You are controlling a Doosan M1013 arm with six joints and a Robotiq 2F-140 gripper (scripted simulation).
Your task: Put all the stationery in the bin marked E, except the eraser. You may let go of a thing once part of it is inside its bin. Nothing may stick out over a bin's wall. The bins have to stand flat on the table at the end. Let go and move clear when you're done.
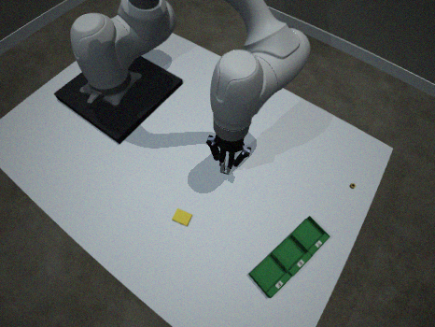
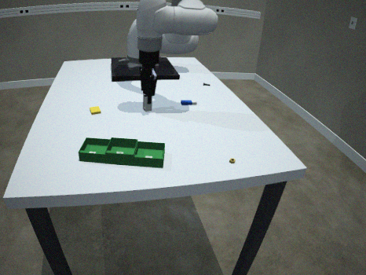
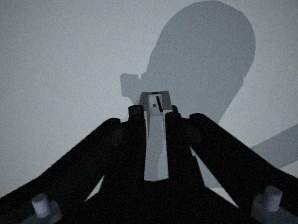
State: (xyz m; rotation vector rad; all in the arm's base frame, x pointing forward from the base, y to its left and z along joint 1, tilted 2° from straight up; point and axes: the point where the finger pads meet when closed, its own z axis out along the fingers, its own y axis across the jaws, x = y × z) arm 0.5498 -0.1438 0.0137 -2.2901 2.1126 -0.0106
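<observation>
The white pencil sharpener lies 30 mm below my hand. Also, from my hand: flat yellow block: 60 mm behind, 200 mm to the right, 30 mm below; green bin tray: 280 mm ahead, 180 mm to the right, 20 mm below; blue eraser: 10 mm behind, 200 mm to the left, 30 mm below.
</observation>
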